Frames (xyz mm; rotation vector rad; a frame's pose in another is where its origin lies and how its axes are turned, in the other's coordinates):
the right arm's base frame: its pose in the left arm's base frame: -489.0 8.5 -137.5 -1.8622 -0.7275 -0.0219
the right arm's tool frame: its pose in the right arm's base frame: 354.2 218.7 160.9 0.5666 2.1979 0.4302
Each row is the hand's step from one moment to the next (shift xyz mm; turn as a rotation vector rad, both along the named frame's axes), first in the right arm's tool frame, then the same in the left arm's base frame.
Working: the right arm's tool frame: its pose in the left arm's base frame: -145.1 262.2 -266.0 -0.5410 1.0814 -1.1869

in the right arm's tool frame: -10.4 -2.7 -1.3 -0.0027 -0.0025 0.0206
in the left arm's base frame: -2.3 8.9 5.6 0.0171 -0.0022 0.0119
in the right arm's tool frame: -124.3 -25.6 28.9 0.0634 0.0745 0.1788
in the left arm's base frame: 14.7 100.9 80.8 0.1924 -0.0668 -0.0087
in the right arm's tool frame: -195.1 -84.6 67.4 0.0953 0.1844 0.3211
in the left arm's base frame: 21.9 139.5 172.7 0.3692 -0.0859 -0.0500
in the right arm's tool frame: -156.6 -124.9 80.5 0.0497 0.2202 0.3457
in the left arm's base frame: 14.3 88.0 196.6 0.4080 -0.0364 -0.0514
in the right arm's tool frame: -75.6 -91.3 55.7 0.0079 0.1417 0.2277
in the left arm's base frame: 7.4 29.0 127.5 0.2674 -0.0021 -0.0216
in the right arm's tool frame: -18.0 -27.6 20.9 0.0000 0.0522 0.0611
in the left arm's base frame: 5.8 3.5 38.4 0.0784 0.0061 -0.0166
